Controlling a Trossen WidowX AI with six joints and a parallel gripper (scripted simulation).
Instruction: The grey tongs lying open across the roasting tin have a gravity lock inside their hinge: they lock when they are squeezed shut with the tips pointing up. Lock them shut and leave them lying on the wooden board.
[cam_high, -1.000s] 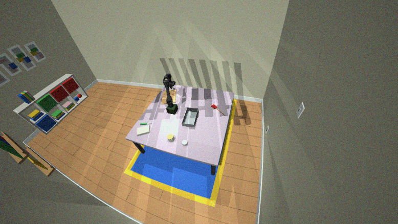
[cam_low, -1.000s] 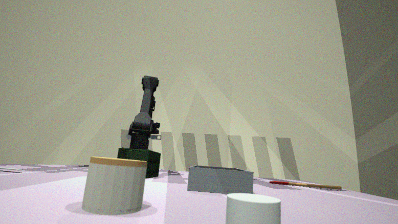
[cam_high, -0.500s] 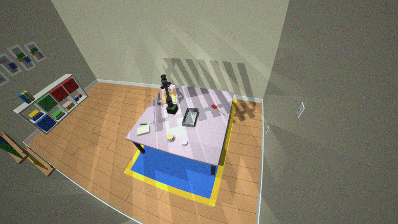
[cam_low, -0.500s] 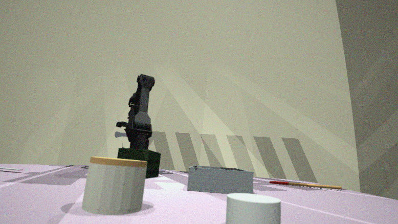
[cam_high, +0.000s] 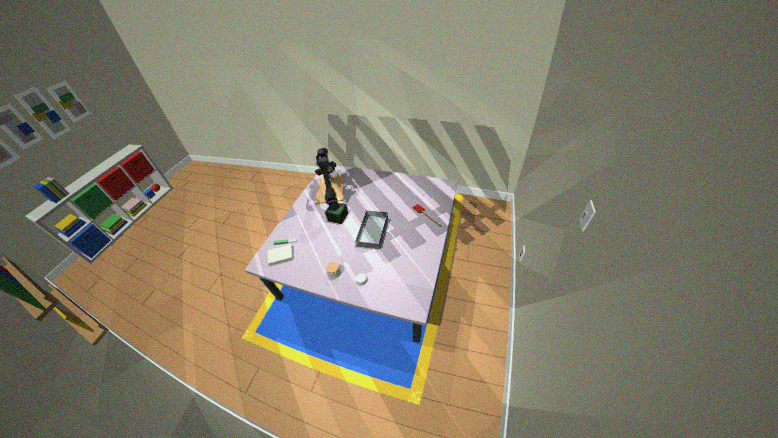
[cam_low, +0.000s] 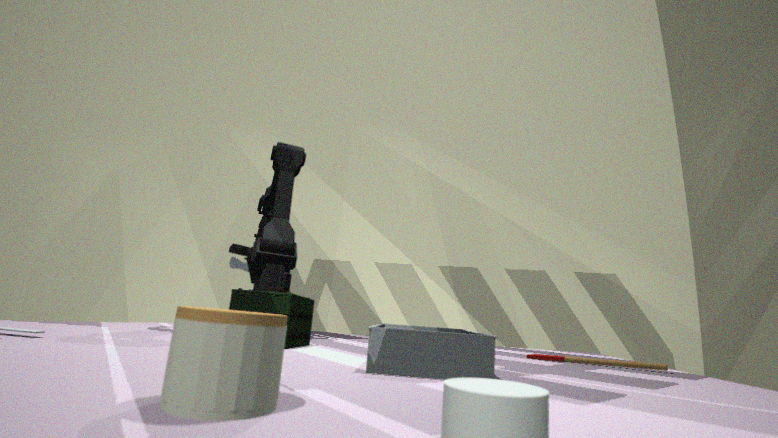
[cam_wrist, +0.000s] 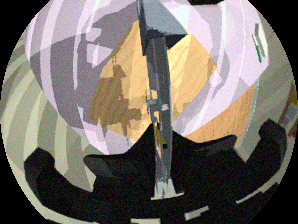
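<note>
Right now the wooden board is 10 mm ahead of my gripper tip, 10 mm to the right of it and 130 mm below it. Also, from my gripper tip: white pad (10 mm ahead, 770 mm to the right, 120 mm below); grey roasting tin (560 mm ahead, 360 mm to the right, 110 mm below); red-headed spatula (880 mm ahead, 80 mm to the right, 130 mm below).
</note>
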